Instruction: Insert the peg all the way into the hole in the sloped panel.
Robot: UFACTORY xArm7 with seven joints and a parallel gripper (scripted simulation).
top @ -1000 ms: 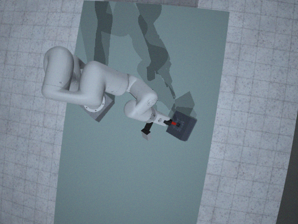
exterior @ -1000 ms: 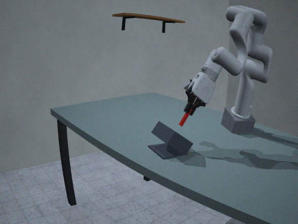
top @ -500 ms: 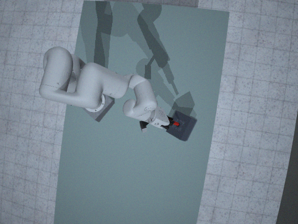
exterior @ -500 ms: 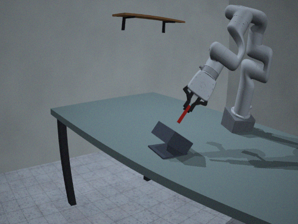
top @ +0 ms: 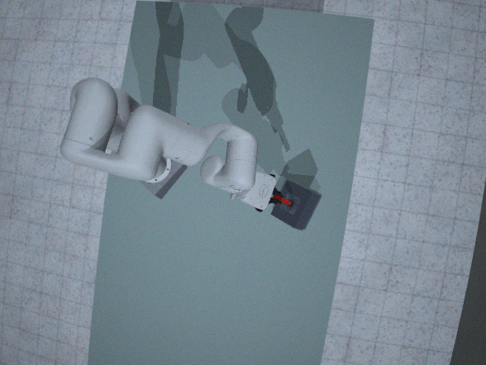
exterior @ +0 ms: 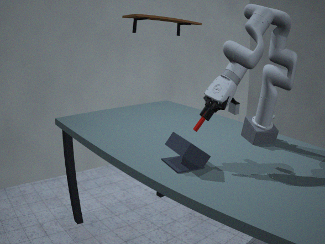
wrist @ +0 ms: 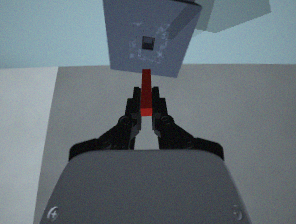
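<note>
Now: hand 80 mm short of the dark base plate, 20 mm to the left of it and 190 mm above it. From my hand the other things lie so: red peg: 20 mm ahead, 30 mm below.
</note>
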